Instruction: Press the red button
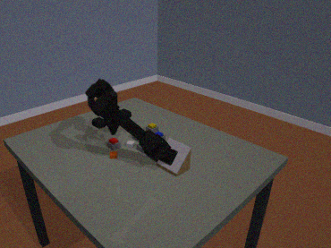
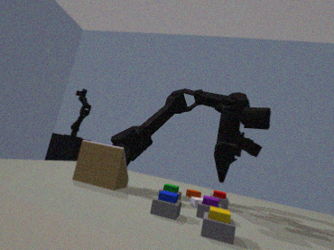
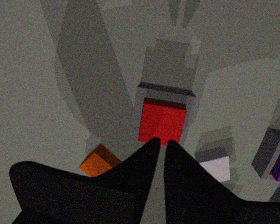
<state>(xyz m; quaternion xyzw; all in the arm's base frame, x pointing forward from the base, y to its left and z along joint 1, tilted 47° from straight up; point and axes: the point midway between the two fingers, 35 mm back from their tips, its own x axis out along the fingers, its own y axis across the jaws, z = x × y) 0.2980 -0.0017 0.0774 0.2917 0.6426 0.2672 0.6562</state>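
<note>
Right now my gripper tip is 3 cm above the red button. Round my gripper tip: white block 5 cm behind, 6 cm to the right, 5 cm below; purple button 3 cm behind, 14 cm to the right, 3 cm below; orange block 7 cm behind, 6 cm to the left, 5 cm below.
</note>
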